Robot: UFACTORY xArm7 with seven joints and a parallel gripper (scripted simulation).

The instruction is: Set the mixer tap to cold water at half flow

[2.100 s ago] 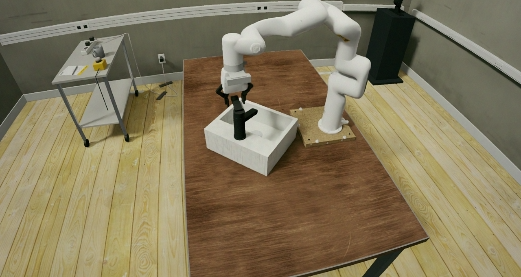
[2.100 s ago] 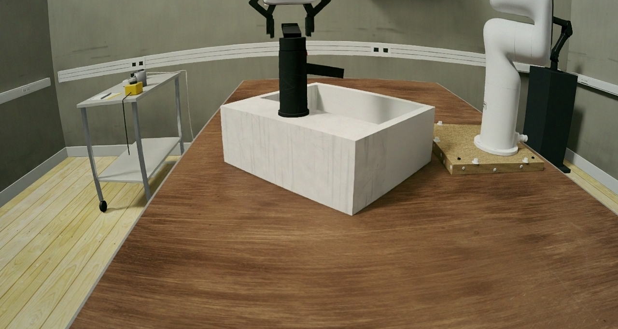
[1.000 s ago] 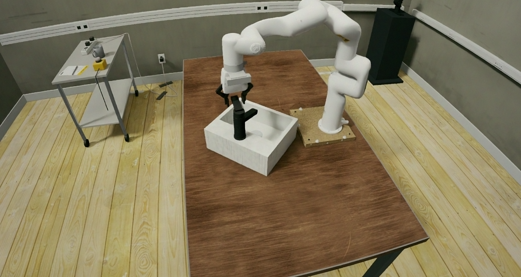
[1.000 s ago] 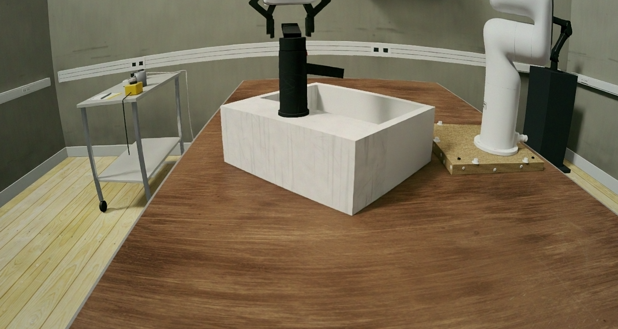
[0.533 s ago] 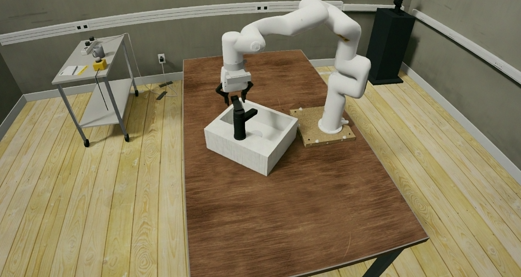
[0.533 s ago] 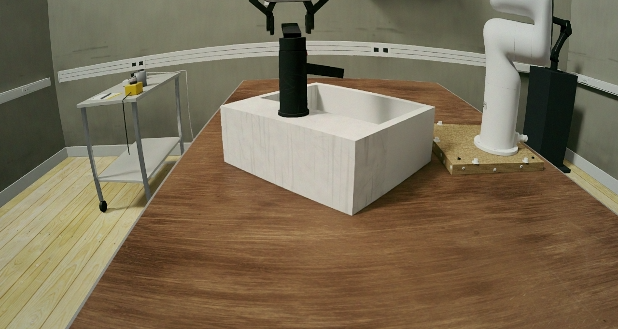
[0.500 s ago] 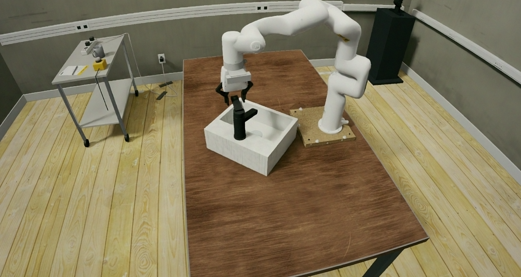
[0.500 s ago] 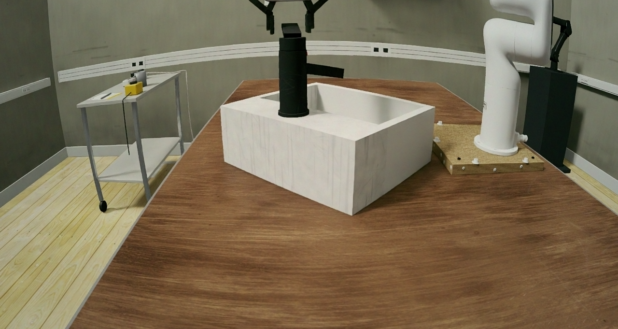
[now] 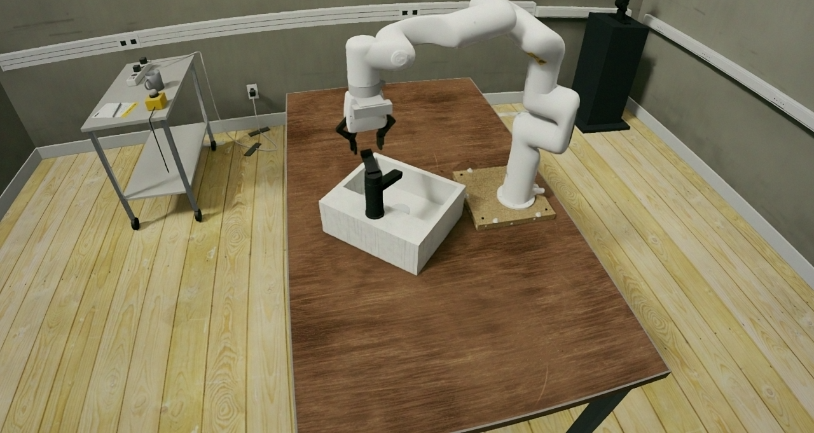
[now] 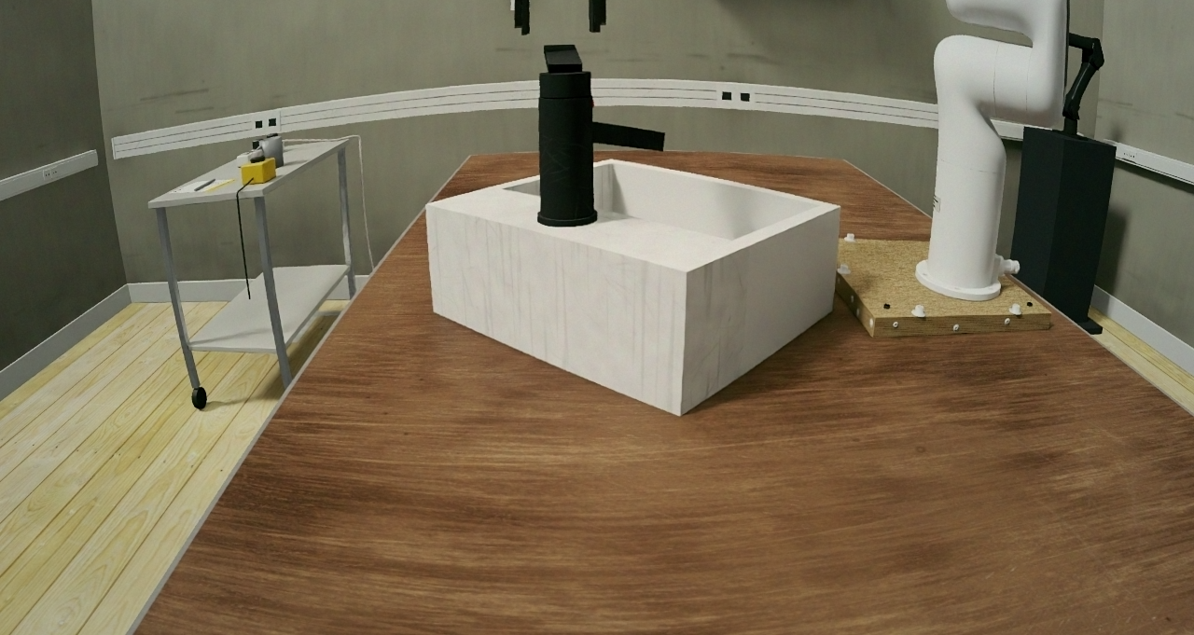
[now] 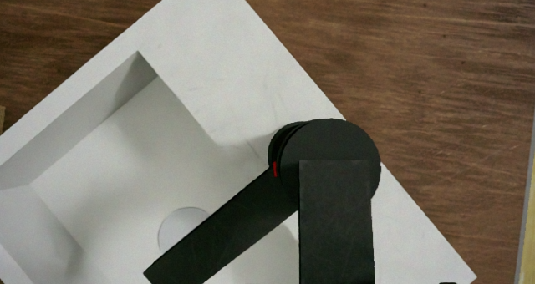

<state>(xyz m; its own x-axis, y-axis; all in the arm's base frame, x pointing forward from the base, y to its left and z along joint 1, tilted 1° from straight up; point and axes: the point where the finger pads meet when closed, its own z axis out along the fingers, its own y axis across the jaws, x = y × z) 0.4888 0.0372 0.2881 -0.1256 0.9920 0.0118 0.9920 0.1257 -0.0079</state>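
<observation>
The lever lies 40 mm below my hand and 20 mm to the left of it. From my hand the other things lie so: black mixer tap 90 mm below, 30 mm to the left, 20 mm behind; then white sink block 280 mm below, 90 mm behind, 30 mm to the right.
</observation>
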